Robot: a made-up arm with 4 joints.
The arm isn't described. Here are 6 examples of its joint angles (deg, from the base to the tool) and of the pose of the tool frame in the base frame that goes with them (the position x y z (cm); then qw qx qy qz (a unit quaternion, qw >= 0)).
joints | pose
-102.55 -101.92 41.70 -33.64 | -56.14 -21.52 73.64 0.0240 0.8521 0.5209 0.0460
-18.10 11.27 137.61 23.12 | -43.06 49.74 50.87 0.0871 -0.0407 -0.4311 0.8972
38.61 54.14 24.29 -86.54 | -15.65 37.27 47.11 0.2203 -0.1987 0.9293 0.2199
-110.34 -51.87 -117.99 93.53 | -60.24 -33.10 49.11 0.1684 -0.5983 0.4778 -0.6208
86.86 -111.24 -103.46 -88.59 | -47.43 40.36 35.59 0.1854 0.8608 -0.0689 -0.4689
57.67 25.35 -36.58 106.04 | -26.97 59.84 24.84 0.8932 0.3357 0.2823 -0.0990
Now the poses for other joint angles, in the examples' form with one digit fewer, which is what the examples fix.
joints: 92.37 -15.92 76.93 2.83
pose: -23.1 7.9 -5.9 0.500 0.151 -0.535 -0.664
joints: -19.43 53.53 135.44 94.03
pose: -25.5 44.7 51.9 0.715 -0.341 -0.514 0.329
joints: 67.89 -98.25 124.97 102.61
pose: -56.7 13.5 18.7 0.066 0.287 -0.095 0.951
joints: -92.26 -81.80 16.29 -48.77
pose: -48.8 -22.4 83.5 0.196 -0.854 -0.441 0.194
